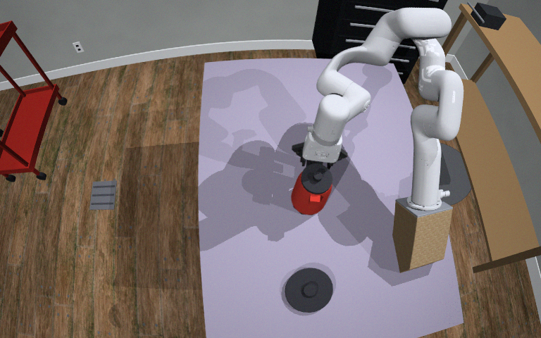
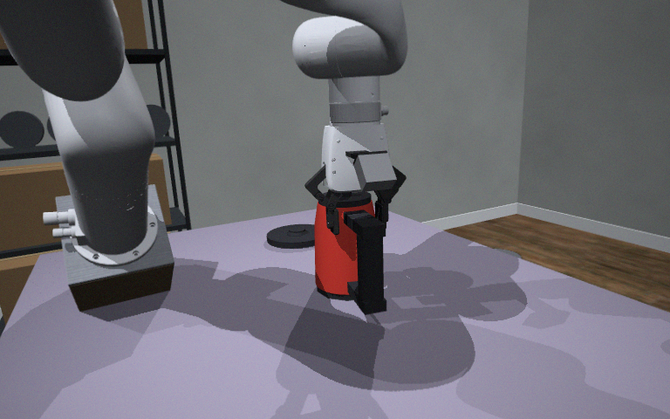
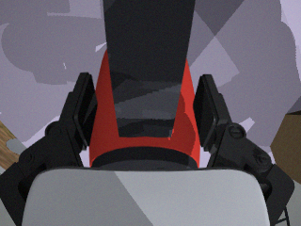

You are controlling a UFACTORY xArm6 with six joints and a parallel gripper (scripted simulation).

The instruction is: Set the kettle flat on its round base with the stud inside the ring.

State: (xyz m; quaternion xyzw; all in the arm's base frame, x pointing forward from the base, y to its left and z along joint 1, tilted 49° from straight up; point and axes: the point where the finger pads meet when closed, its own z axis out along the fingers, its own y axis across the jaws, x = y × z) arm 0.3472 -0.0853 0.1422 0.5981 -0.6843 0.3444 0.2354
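My gripper is now 1 cm short of the red kettle, 3 cm to the right of it and 5 cm above it. The rest, counted from my hand: round dark base: 4 cm ahead, 38 cm to the left, 13 cm below.
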